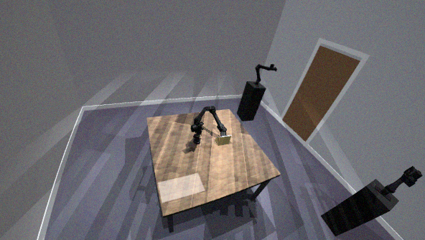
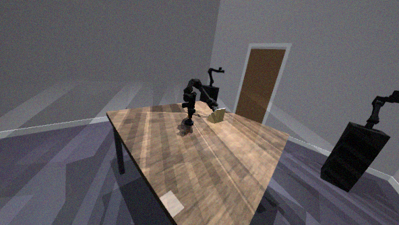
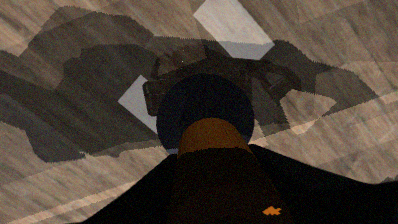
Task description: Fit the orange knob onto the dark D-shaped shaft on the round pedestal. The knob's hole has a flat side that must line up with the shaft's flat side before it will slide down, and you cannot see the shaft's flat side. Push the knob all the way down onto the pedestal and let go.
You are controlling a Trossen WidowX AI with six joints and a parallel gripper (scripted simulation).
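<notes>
The orange knob is 2 cm above my gripper tip. Also, from my gripper tip: round pedestal: 4 cm below.
</notes>
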